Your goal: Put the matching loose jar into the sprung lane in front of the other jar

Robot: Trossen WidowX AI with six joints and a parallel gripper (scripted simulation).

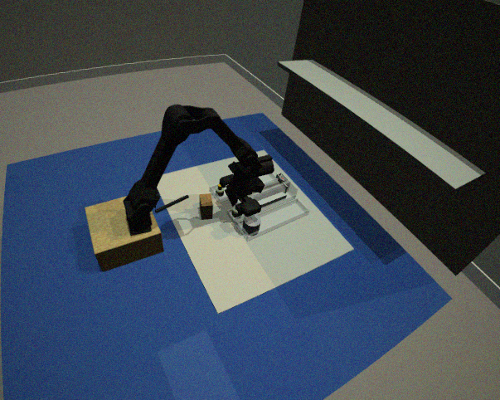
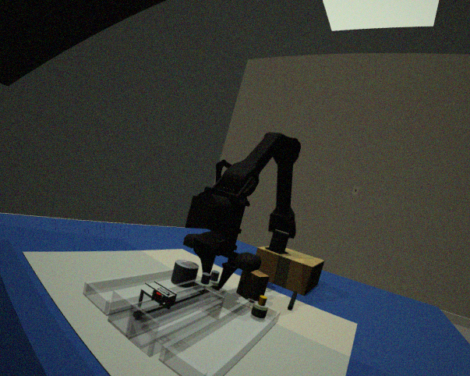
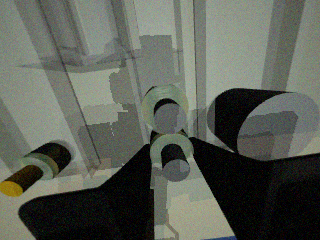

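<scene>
Right now my gripper tip is 70 mm to the left of the wide grey cylinder and 20 mm short of it. Also, from my gripper tip: brown block 100 mm behind, 50 mm to the left, 10 mm above; red mark 210 mm ahead, 80 mm to the left, 40 mm above; sprung lane 140 mm ahead, 50 mm to the left, 10 mm below.
</scene>
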